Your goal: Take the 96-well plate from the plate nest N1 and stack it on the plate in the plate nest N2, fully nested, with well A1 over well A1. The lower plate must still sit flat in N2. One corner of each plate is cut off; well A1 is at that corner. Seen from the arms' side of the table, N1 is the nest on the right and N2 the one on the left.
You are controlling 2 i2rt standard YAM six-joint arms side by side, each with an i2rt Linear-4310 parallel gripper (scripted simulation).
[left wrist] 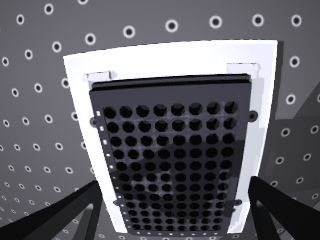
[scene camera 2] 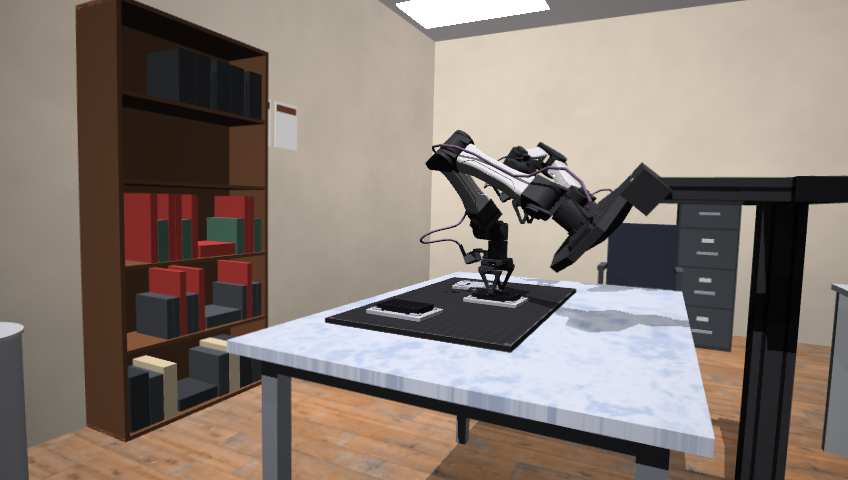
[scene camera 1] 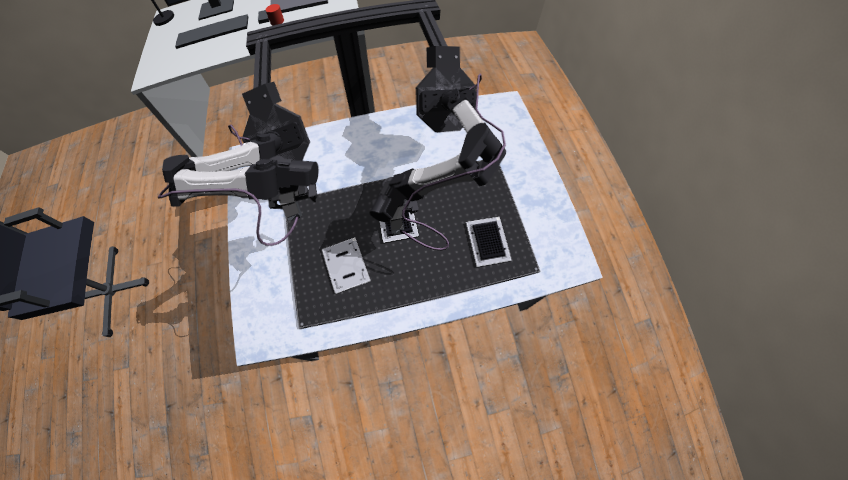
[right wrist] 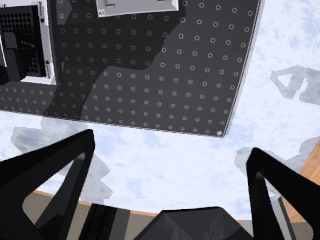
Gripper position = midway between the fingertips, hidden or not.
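Note:
White nest (left wrist: 200, 59). My left gripper (scene camera 2: 496, 291), also in the left wrist view (left wrist: 173, 188). My right gripper (scene camera 1: 299, 203), also in the right wrist view (right wrist: 172, 147).

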